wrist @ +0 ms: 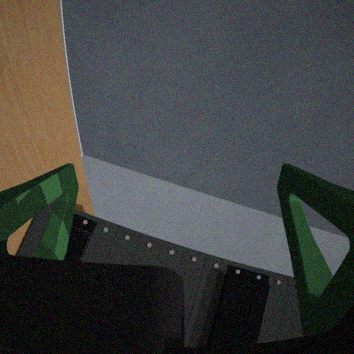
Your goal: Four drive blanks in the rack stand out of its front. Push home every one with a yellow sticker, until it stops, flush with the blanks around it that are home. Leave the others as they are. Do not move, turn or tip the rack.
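The dark rack [161, 247] crosses the lower part of the wrist view at a slant, with a row of small pale dots along its edge. Dark grey upright strips and two blacker sections, one at the left [85, 237] and one at the right [241, 307], show in it. No yellow sticker shows, and I cannot tell which blanks stand out. My gripper [177, 174] is open and empty, its green fingers wide apart at the left and right. The left finger overlaps the rack's left end in the view, and the right finger overlaps its right part. A black shape hides the lower left of the rack.
A large grey surface [200, 100] fills the upper view, with a lighter grey band [165, 202] along the rack. A wooden surface [30, 100] lies at the left, beyond a thin pale edge.
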